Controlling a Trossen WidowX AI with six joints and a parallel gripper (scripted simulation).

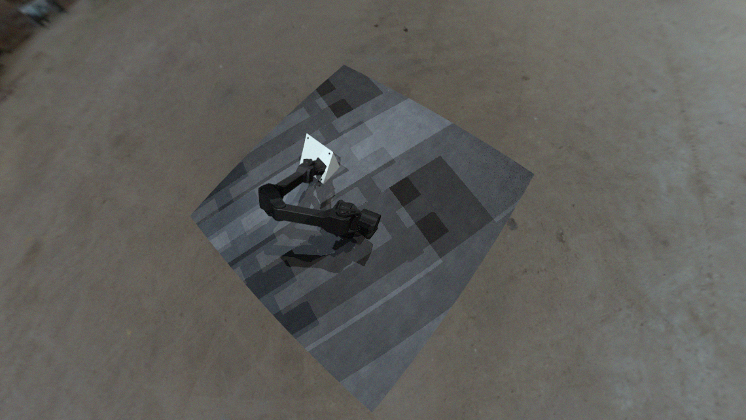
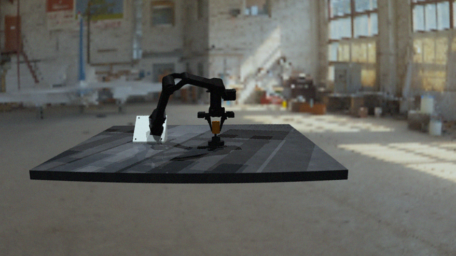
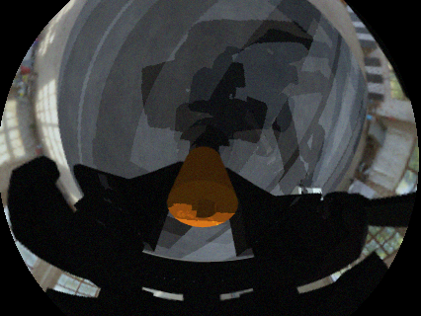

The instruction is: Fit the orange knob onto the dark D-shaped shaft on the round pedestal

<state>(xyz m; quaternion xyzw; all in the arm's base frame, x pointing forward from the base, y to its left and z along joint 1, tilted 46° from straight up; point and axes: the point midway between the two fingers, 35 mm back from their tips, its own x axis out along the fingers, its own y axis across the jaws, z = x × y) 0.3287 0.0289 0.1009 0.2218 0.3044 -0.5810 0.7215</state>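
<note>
Now: gripper tip 20 mm below the orange knob. From my gripper tip the other things lie so: dark round pedestal: 40 mm below.
</note>
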